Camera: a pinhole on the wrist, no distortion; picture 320 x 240 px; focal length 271.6 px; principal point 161.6 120.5 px. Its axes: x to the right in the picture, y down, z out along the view. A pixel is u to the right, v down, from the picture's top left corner.
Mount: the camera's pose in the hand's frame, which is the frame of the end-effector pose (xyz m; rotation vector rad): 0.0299 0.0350 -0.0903 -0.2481 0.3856 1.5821
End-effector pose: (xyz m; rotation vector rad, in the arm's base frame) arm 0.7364 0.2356 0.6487 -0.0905 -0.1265 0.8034
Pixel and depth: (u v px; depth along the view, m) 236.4 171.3 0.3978
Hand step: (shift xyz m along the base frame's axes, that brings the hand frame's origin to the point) -0.2548 0.1948 0.1969
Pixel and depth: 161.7 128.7 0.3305
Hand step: -0.1171 0.1536 0.1935
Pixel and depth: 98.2 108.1 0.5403
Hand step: -0.0891 0.1799 0.4378
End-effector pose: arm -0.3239 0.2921 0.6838 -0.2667 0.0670 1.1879
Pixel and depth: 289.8 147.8 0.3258
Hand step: -0.2880 0.1548 0.0919
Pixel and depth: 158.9 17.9 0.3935
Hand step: -0.1181 0.3165 0.1777
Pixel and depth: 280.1 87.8 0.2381
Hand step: -0.1876 0.1630 0.0302
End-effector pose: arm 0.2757 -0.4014 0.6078 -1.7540 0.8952 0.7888
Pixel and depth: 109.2 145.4 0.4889
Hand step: -0.1468 0.3351 -0.2127
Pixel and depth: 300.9 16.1 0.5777
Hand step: -0.3440 0.0907 -0.5776
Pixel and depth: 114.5 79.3 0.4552
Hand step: -0.0872 0.2661 -0.2903
